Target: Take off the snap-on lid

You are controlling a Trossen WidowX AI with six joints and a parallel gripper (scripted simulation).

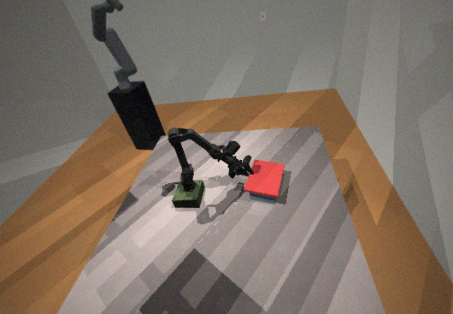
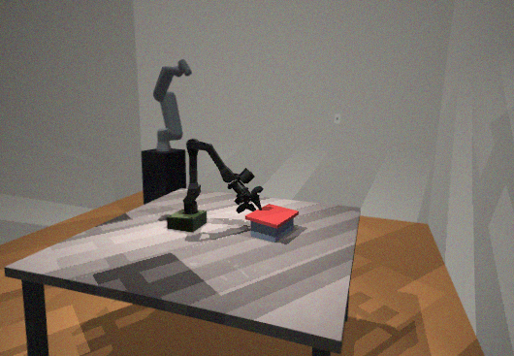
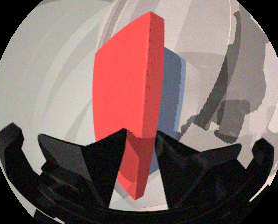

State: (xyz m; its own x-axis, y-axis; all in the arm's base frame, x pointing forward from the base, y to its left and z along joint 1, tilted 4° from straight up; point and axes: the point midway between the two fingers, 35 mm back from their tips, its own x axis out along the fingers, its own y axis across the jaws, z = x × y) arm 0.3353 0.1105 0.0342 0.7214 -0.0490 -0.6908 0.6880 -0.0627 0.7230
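Right now my gripper tip is 8 cm short of the lid. Also, from my gripper tip: storage box 8 cm ahead, 5 cm below.
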